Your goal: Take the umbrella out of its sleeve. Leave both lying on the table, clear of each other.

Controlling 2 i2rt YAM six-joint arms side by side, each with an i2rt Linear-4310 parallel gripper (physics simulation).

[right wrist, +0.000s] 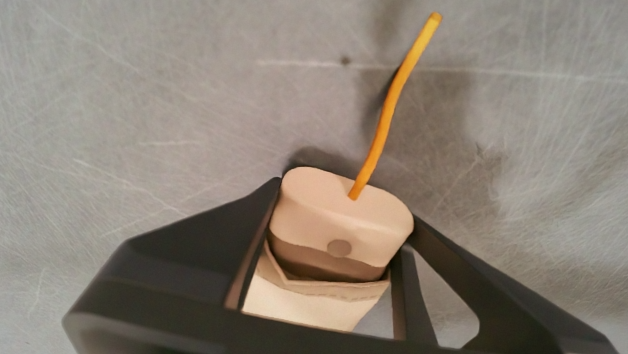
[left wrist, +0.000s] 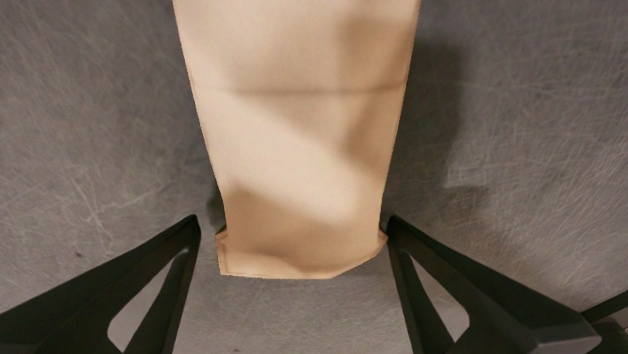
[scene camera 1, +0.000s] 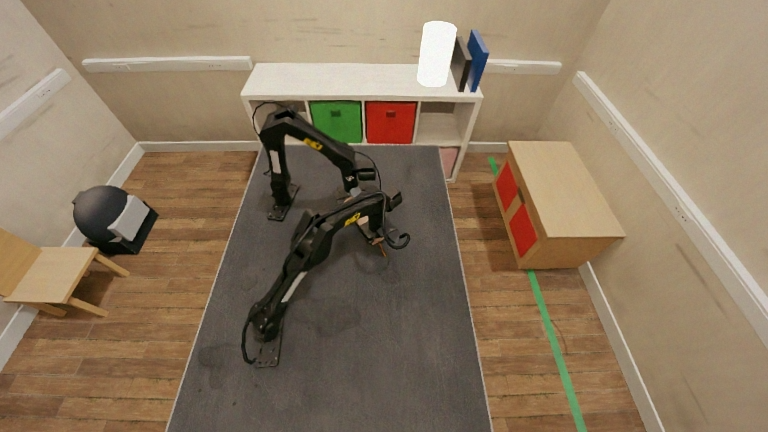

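The tan sleeve (left wrist: 300, 150) (right wrist: 310, 305) lies on the dark table; its closed, folded end shows in the left wrist view. The umbrella's pale tan handle (right wrist: 340, 215), with a round button and an orange strap (right wrist: 387, 115) (scene camera 1: 382, 249), sticks out of the sleeve's stitched opening. The rest of the umbrella is hidden. My left gripper (left wrist: 295, 224) is open, its fingers on either side of the sleeve's closed end; one finger is against or very near a corner. My right gripper (right wrist: 338, 205) (scene camera 1: 375, 239) is shut on the handle, a finger pressed to each side.
In scene camera 1 the right arm (scene camera 1: 308, 249) reaches across in front of the left arm's wrist and hides much of the sleeve. The dark table (scene camera 1: 375, 349) carries both arm bases. A white shelf unit (scene camera 1: 332, 80) stands beyond its far edge, a wooden cabinet (scene camera 1: 569, 188) at the picture's right.
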